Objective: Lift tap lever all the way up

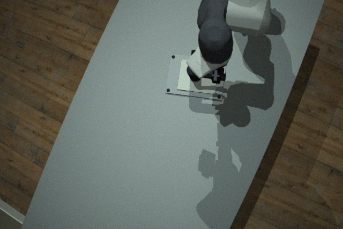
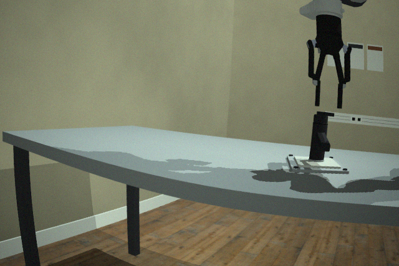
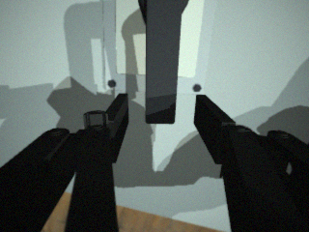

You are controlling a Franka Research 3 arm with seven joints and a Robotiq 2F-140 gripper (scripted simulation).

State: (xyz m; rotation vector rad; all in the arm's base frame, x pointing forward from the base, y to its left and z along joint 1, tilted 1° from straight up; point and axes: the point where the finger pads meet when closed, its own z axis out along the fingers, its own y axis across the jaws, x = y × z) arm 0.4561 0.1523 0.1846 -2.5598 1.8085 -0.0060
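The lever lies 5 cm below my hand, 4 cm to the right of it and 1 cm ahead of it. The rest, counted from my hand: tap 9 cm below, 6 cm to the right, 2 cm ahead.
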